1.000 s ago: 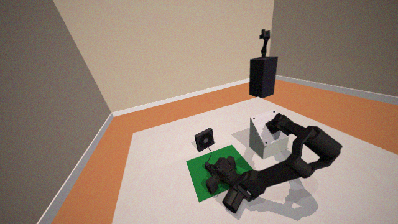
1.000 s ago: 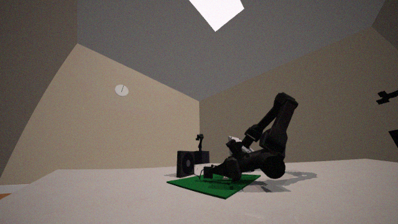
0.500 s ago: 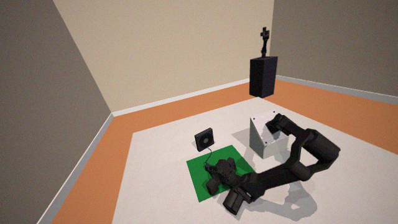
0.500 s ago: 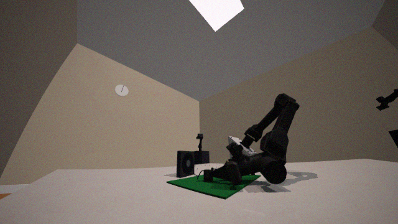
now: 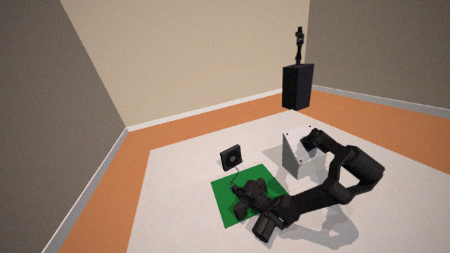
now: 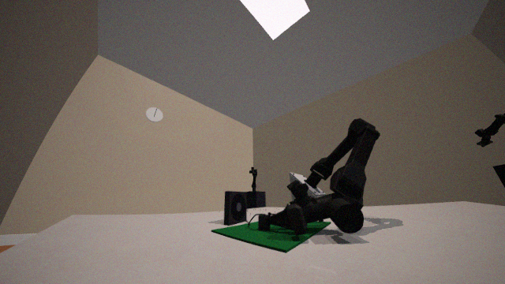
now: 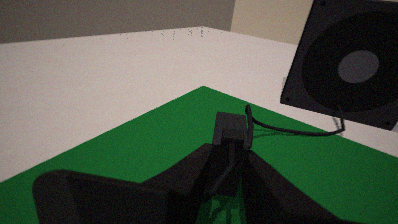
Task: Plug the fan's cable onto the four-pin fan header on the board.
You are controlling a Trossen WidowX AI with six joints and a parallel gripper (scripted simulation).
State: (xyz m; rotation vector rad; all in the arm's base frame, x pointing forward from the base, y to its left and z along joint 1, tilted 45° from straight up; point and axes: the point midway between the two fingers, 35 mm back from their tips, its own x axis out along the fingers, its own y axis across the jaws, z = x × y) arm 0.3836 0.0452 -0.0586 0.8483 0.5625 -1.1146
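The black plug is 10 mm to the right of my gripper tip and 10 mm below it. From my gripper tip the other things lie so: black fan 170 mm to the right, 70 mm behind, 30 mm above; board 50 mm behind, 40 mm below.
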